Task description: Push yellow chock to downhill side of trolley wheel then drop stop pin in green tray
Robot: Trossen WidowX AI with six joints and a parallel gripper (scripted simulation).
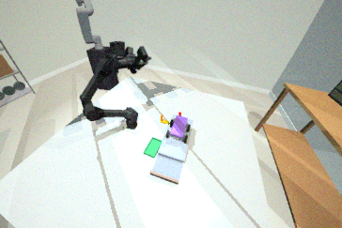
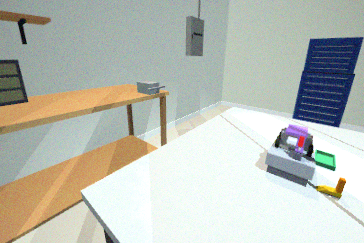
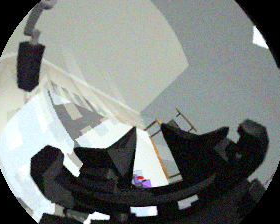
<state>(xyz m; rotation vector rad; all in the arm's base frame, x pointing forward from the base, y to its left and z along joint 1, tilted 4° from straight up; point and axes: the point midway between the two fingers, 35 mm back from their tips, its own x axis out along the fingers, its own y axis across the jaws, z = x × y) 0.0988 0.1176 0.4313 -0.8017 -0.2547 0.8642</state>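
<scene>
Right now my gripper tip is 410 mm above the chock, 120 mm short of it and 90 mm to the left of it. From my gripper tip the other things lie so: red-headed stop pin 310 mm below, 220 mm ahead, 130 mm to the right; grey ramp 390 mm below, 230 mm to the right, 220 mm ahead; purple-topped trolley 320 mm below, 230 mm to the right, 220 mm ahead.
</scene>
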